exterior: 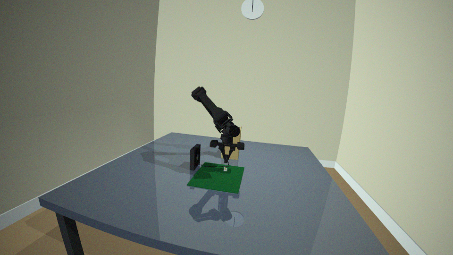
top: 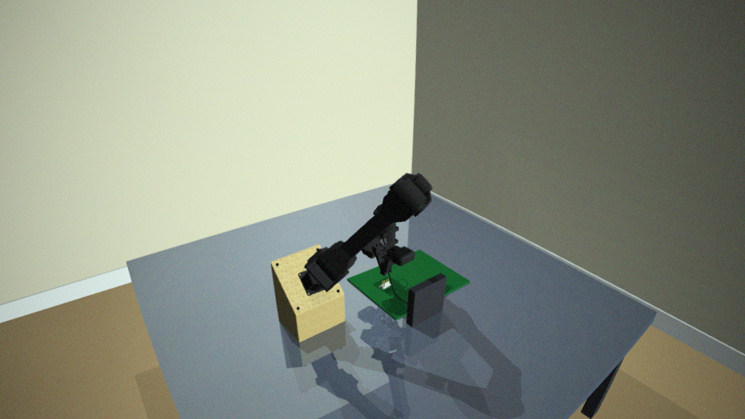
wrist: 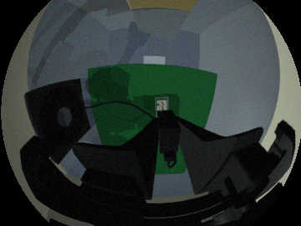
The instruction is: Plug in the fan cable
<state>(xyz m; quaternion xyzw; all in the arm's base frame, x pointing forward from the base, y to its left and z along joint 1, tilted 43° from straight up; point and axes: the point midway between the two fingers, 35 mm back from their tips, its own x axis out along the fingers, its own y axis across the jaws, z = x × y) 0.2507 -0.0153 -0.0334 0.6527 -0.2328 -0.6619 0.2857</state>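
The green board is 80 mm below my gripper tip, 80 mm ahead of it and 20 mm to the right of it. From my gripper tip the other things lie so: black fan: 170 mm to the right, 10 mm below; dark fan plug: 10 mm ahead, 10 mm above.
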